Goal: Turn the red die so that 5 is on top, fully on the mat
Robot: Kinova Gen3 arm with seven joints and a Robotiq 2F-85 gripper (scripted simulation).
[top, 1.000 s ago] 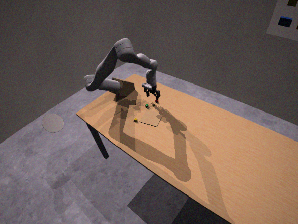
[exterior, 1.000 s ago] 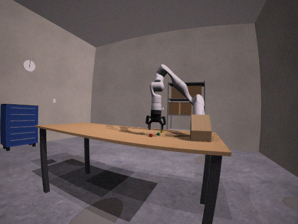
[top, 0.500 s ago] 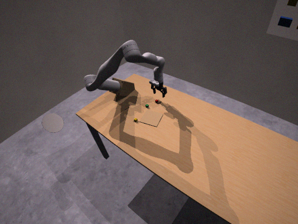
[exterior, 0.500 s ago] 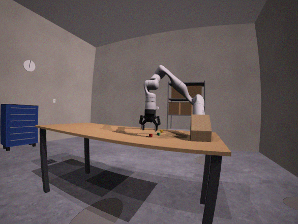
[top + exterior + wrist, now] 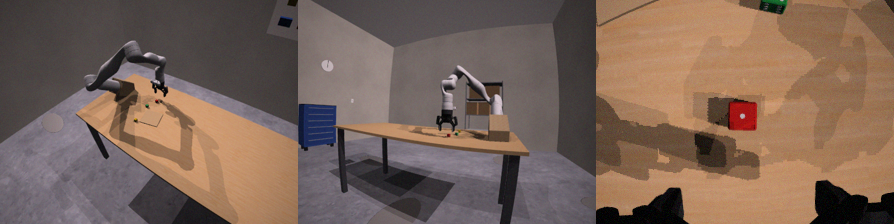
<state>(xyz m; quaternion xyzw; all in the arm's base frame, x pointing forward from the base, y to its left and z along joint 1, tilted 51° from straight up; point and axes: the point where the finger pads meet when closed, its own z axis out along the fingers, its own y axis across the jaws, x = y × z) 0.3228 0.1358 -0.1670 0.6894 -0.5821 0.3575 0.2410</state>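
Now: hand 50 mm to the left of the red die, 40 mm above it and 10 mm short of it. Also, from my hand: tan mat 220 mm to the right, 100 mm ahead, 50 mm below; then yellow die 320 mm to the right, 40 mm below, 20 mm ahead; then green die 150 mm to the right, 40 mm below, 20 mm behind.
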